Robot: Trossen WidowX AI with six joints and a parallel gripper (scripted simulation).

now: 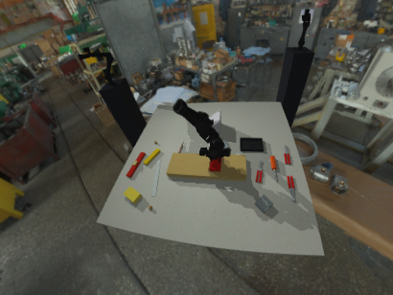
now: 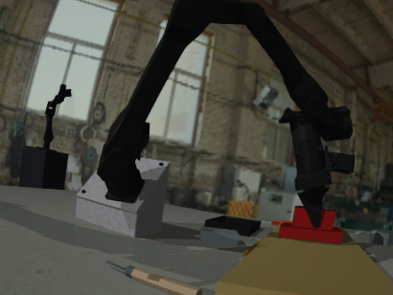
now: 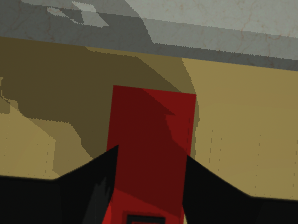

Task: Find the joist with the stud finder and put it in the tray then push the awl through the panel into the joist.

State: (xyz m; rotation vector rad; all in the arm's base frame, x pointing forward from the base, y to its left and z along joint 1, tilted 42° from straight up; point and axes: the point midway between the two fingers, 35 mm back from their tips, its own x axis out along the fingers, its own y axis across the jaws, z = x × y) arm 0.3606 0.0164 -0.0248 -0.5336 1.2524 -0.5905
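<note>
Now: the black tray 270 mm to the left of my gripper tip, 190 mm behind it and 50 mm below it. Also, from my gripper tip: awl (260 mm to the right, 220 mm behind, 60 mm below); then grey block (270 mm ahead, 260 mm to the left, 50 mm below); then stud finder (20 mm behind, 20 mm above).
</note>
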